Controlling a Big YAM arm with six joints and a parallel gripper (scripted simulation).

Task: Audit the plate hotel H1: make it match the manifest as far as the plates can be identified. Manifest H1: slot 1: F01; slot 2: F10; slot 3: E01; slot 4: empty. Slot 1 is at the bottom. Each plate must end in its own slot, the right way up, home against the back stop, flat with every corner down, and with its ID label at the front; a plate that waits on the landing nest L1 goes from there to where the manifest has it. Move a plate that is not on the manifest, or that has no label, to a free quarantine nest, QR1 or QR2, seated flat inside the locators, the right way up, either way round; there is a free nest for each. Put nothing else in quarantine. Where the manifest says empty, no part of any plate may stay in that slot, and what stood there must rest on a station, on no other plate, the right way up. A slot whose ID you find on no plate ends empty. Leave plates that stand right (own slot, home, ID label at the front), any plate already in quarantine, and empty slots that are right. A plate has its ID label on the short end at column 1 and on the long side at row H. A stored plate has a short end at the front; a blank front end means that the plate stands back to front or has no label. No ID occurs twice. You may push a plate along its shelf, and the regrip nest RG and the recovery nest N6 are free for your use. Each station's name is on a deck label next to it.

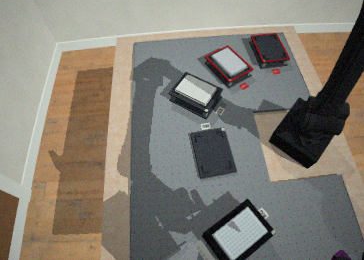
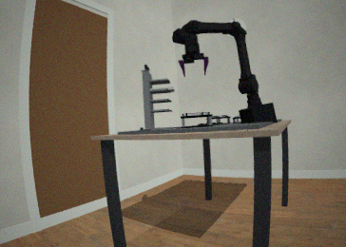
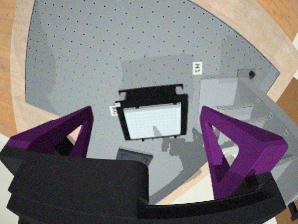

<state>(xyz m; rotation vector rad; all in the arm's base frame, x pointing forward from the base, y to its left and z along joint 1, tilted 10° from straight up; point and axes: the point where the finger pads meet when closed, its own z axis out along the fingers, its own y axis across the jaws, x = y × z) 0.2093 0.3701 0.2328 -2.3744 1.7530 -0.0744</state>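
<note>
My gripper is now 200 mm above the black nest, 140 mm to the left of it and 60 mm short of it. The rest, counted from my hand: plate hotel (290 mm ahead, 100 mm below, 40 mm to the right); then L1 label (570 mm to the right, 250 mm below); then H1 deck label (250 mm below, 130 mm ahead).
</note>
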